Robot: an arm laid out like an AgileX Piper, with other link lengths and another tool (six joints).
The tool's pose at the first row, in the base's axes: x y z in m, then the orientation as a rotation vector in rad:
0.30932, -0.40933, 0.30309, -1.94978, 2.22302, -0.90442
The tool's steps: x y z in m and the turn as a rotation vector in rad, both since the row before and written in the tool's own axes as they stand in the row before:
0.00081, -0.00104, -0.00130, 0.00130, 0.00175, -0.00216
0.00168, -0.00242, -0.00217, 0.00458, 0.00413, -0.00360
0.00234, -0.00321, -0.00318, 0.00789, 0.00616, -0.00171
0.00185, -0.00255, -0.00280, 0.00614, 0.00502, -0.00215
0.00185, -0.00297, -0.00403, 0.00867, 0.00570, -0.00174
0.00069, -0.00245, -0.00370, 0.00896, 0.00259, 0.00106
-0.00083, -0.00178, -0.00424, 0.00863, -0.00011, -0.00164
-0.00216, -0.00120, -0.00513, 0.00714, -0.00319, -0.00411
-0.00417, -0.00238, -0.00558, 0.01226, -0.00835, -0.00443
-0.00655, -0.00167, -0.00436, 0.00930, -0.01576, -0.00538
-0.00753, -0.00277, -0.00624, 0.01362, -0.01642, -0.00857
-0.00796, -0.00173, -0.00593, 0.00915, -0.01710, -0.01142
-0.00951, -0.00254, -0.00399, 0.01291, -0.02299, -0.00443
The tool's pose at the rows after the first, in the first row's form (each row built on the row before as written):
0.30956, -0.40961, 0.30491, -1.95199, 2.22113, -0.90795
0.31050, -0.41038, 0.30836, -1.95462, 2.21646, -0.91752
0.31159, -0.41136, 0.31323, -1.95334, 2.21132, -0.93232
0.31232, -0.41199, 0.31733, -1.95335, 2.20677, -0.94419
0.31289, -0.41210, 0.32264, -1.95170, 2.20055, -0.95911
0.31334, -0.41124, 0.32702, -1.94643, 2.19453, -0.97020
0.31324, -0.40875, 0.33097, -1.94490, 2.18533, -0.97810
0.31247, -0.40467, 0.33487, -1.94733, 2.17400, -0.98131
0.31288, -0.39857, 0.33898, -1.94823, 2.15506, -0.98298
0.31358, -0.39080, 0.34094, -1.95201, 2.13425, -0.97335
0.31439, -0.38139, 0.34469, -1.95767, 2.10678, -0.96724
0.31431, -0.37174, 0.34759, -1.96869, 2.08076, -0.95692
0.31590, -0.36132, 0.34894, -1.96943, 2.05384, -0.94159

